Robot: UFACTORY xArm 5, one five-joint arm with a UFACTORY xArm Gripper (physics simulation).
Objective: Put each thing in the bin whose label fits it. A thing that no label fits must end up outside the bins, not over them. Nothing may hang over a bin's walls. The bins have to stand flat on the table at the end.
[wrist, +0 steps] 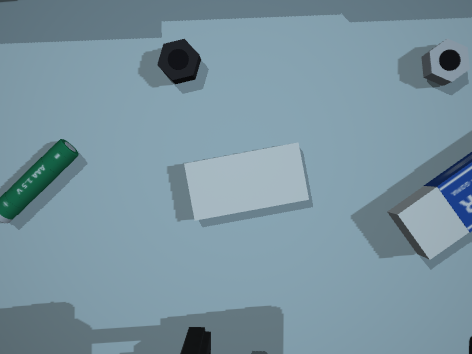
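Frame: origin at the arm's base, x ahead, y up, z right, level; centimetres.
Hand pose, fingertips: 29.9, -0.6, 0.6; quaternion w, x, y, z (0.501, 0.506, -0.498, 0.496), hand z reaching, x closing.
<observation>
Each offset is from my fingertips to the top centre of the thing, as dx, dy, dz. "*": to the spot under its first point. Level surfaces: height alone.
A plain white rectangular block @(+6.2, -4.3, -3.2) [247, 181] lies flat near the middle of the wrist view. A green AAA 1.5 V battery @(+5.9, -4.0, -12.5) [37, 180] lies slantwise at the left. A black hex nut @(+11.3, -4.2, -6.2) [179, 61] lies at the upper left of centre, and a light grey hex nut @(+11.5, -4.2, +5.3) [446, 61] at the upper right. An eraser @(* +4.7, -3.7, +4.6) [434, 222] with a blue sleeve lies slantwise at the right edge, partly cut off. My gripper [333, 344] is open and empty at the bottom edge, its fingertips wide apart, below the white block in the view. The bins' labels do not show.
The things lie apart from one another on the pale blue table @(dy -5.0) [300, 280]. A wide shadow band crosses the top of the view, and the arm's shadow falls at the lower left. A thin dark sliver shows at the top left corner, too small to identify.
</observation>
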